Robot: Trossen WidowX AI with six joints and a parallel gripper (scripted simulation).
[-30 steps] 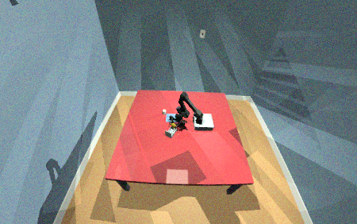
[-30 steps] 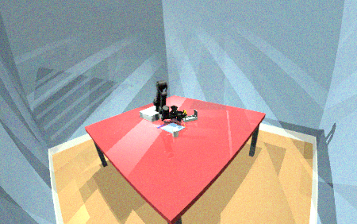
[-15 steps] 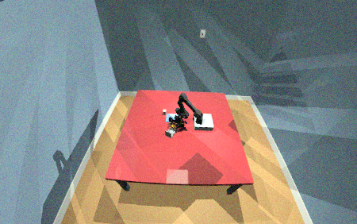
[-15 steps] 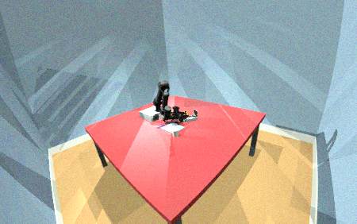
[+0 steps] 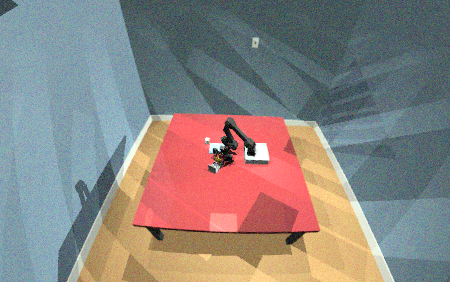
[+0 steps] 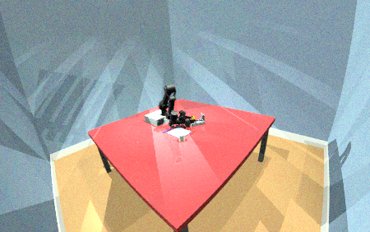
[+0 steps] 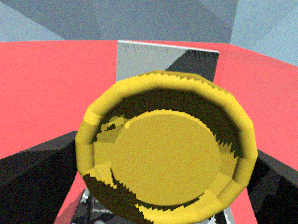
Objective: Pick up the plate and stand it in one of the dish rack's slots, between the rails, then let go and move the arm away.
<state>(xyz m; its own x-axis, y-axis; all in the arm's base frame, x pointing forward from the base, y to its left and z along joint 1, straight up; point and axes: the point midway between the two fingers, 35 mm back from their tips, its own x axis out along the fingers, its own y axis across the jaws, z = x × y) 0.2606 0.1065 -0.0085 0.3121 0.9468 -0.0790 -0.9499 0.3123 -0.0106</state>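
The yellow plate is 10 mm to the right of my gripper tip. The rest, counted from my gripper tip: light blue mat (40 mm ahead, 190 mm to the right, 50 mm below); then dish rack (10 mm ahead, 20 mm to the left, 30 mm below); then blue spoon (60 mm behind, 250 mm to the right, 50 mm below).
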